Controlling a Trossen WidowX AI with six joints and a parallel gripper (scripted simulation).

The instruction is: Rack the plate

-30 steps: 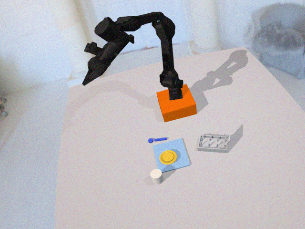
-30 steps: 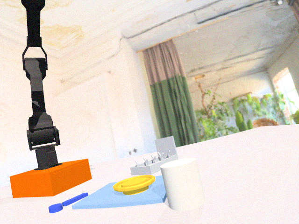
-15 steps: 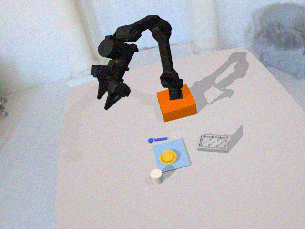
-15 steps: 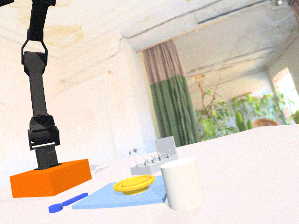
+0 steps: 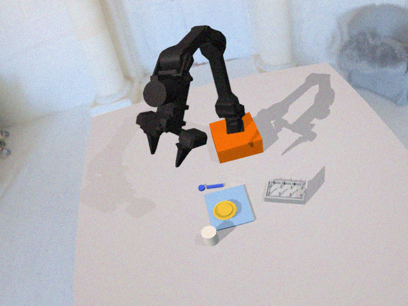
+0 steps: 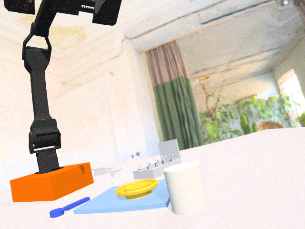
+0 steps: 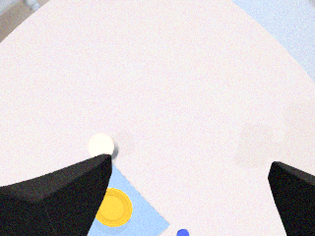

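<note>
The yellow plate lies 26 cm below my gripper tip, 12 cm to the left of it and 2 cm behind it. Also, from my gripper tip: white cylinder cup (25 cm below, 8 cm ahead, 7 cm to the left); blue spoon (27 cm below, 13 cm behind, 6 cm to the left); grey dish rack (32 cm to the left, 25 cm below, 6 cm behind).
</note>
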